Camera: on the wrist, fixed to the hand. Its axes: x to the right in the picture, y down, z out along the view.
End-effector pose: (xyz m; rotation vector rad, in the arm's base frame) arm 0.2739 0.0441 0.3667 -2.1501 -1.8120 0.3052
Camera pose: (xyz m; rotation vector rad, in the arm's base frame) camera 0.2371 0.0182 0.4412 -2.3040 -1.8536 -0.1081
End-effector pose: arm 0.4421 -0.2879 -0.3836 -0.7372 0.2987 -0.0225
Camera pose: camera 0.4028 -0.3655 -0.3788 -1.0189 0.4477 -0.0191
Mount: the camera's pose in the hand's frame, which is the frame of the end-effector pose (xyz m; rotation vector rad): -0.0292 -0.0574 -0.0586 -0.2852 0.1413 0.0138
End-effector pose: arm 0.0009 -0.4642 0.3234 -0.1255 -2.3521 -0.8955
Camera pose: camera 0.0378 -0.5416 0.3080 -0.1870 -2.0817 -1.1896
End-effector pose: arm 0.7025 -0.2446 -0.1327 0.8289 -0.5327 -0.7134
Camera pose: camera 0.7025 -0.2223 -0.2169 0.6027 -0.3004 -0.6934
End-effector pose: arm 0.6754 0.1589 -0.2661 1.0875 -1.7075 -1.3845
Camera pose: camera 0.7505 0.1561 -0.3101 0.9849 -1.3662 -1.4538
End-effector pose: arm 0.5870 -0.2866 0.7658 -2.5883 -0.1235 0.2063
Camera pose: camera 0.5656 -0.2711 0.8488 -2.8778 -0.0889 0.0097
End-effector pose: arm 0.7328 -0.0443 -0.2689 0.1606 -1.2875 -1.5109
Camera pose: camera 0.7486 -0.0684 -0.3511 0.0714 -0.9488 -1.6234
